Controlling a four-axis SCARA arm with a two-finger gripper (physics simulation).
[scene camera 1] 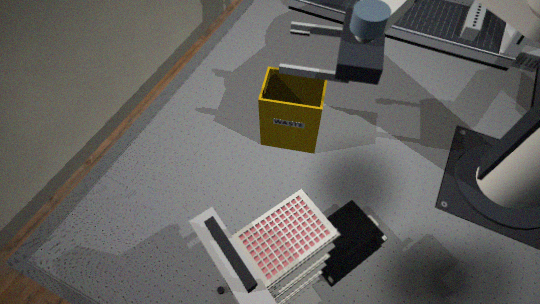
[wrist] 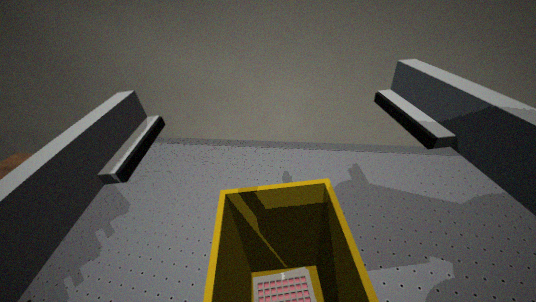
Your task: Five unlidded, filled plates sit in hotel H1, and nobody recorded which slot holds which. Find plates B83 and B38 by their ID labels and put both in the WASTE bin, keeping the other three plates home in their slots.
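Pixels of known places: gripper, fingertip midpoint: (scene camera 1: 285, 46) (wrist: 267, 93); arm's base, link origin: (scene camera 1: 502, 186).
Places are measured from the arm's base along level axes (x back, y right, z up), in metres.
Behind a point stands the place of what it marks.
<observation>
My gripper (scene camera 1: 295, 49) {x -0.613, y -0.104, z 0.336 m} (wrist: 267, 93) {x -0.613, y -0.104, z 0.336 m} is open and empty, its two fingers spread wide above the yellow WASTE bin (scene camera 1: 289, 127) {x -0.570, y -0.155, z 0.120 m} (wrist: 216, 250) {x -0.585, y -0.154, z 0.213 m}. Inside the bin, a white plate with pink-filled wells (wrist: 284, 289) {x -0.621, y -0.110, z 0.044 m} lies low down in the wrist view, partly cut off by the lower edge; its ID label cannot be read. The hotel (scene camera 1: 231, 254) {x -0.453, y -0.593, z 0.481 m} stands at the lower middle of the scene view. A white plate with pink wells (scene camera 1: 287, 235) {x -0.417, y -0.519, z 0.397 m} sits at its top, with more plate edges stacked below it. No ID labels on these plates show.
A black flat block (scene camera 1: 352, 242) {x -0.313, y -0.359, z 0.072 m} lies right of the hotel. The robot's dark base plate (scene camera 1: 447, 175) {x -0.139, y -0.039, z 0.013 m} is at the right. A dark gridded deck (scene camera 1: 425, 27) {x -0.342, y 0.492, z 0.062 m} with a small white slotted block (scene camera 1: 474, 21) {x -0.208, y 0.520, z 0.108 m} lies at the upper right. A wooden edge and wall run along the left.
</observation>
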